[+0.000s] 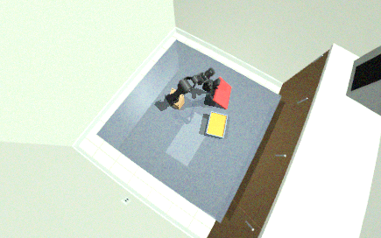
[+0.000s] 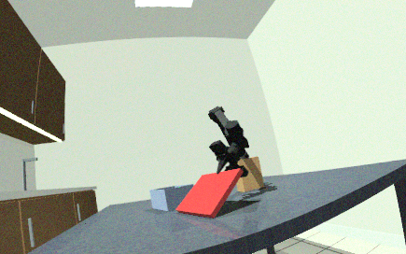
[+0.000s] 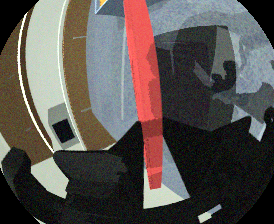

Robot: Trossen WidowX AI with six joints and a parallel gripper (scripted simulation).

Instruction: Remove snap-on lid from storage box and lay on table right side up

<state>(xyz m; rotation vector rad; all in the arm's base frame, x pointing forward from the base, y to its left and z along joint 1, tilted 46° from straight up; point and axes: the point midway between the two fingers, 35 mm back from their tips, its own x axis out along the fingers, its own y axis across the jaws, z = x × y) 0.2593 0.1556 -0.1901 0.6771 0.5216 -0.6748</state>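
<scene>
The red lid is 7 cm ahead of my gripper tip, 1 cm to the left of it and 5 cm below it. From my gripper tip the other things lie so: storage box (13 cm ahead, 29 cm to the right, 7 cm below).
</scene>
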